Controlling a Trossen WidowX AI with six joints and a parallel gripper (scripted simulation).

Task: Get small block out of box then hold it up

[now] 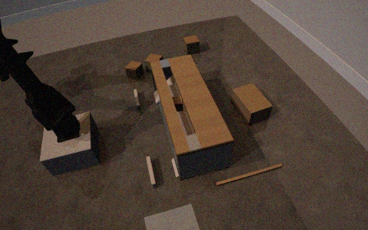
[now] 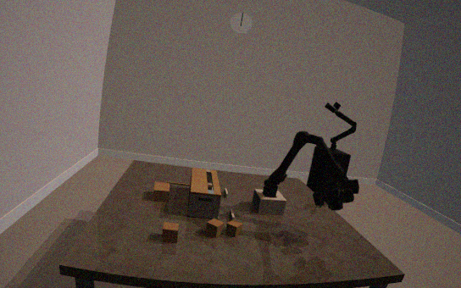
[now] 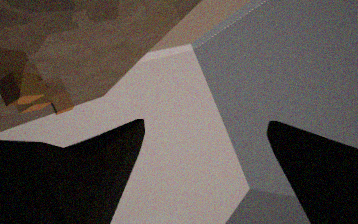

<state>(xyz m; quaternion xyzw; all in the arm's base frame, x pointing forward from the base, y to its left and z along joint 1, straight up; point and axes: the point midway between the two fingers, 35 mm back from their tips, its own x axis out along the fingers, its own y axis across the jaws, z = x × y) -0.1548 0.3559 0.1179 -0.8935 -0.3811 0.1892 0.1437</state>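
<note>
My gripper tip is now 450 mm short of the long box, 400 mm to the left of it and 130 mm above it. Also, from my gripper tip: thin stick (650 mm to the right, 590 mm ahead, 190 mm below).
</note>
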